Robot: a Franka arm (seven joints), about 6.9 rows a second.
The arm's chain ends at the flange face. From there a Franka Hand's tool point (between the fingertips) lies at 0.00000 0.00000 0.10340 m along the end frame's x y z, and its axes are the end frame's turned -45 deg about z.
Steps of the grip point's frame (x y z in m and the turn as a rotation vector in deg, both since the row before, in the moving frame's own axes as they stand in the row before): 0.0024 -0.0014 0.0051 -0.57 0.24 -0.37; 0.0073 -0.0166 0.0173 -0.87 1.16 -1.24; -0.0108 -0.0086 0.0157 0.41 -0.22 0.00; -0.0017 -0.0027 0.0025 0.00 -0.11 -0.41; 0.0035 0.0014 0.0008 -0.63 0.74 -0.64; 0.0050 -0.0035 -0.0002 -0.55 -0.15 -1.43; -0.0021 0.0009 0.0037 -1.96 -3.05 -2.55
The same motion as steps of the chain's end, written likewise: -0.0003 -0.0031 0.0051 -0.23 0.57 -0.37; -0.0092 -0.0165 0.0173 0.21 1.44 -1.24; -0.0129 0.0018 0.0157 0.13 -0.45 0.00; -0.0030 -0.0008 0.0025 -0.08 -0.08 -0.41; 0.0017 -0.0013 0.0008 0.08 0.97 -0.64; 0.0005 -0.0069 -0.0002 -0.49 0.28 -1.43; 0.0004 -0.0043 0.0039 -3.54 -0.77 -2.55
